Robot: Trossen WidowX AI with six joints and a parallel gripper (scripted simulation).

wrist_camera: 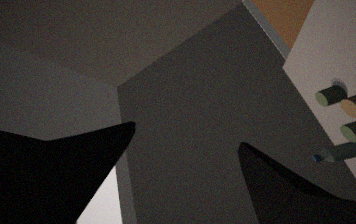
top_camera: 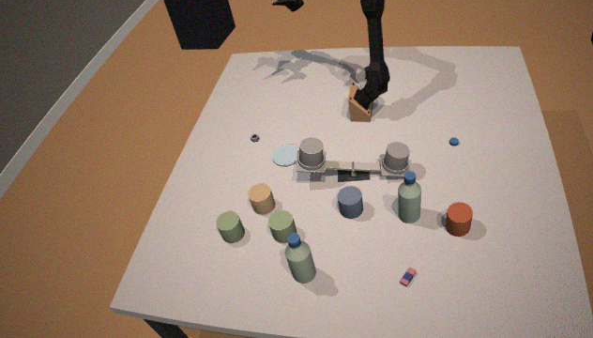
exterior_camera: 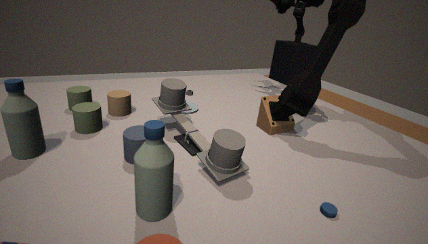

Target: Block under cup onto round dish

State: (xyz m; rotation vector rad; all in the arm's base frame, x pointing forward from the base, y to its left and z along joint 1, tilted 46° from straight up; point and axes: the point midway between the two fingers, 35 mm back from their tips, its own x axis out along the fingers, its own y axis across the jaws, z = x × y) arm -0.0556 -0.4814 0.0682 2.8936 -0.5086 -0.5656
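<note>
The teal block lies 33 cm ahead of my gripper tip, 46 cm to the left of it and 41 cm below it. The rest, counted from my gripper tip: pale blue round dish 31 cm ahead, 9 cm to the left, 45 cm below; balance 36 cm ahead, 33 cm to the left, 41 cm below; nut 25 cm ahead, 5 cm to the right, 44 cm below.
</note>
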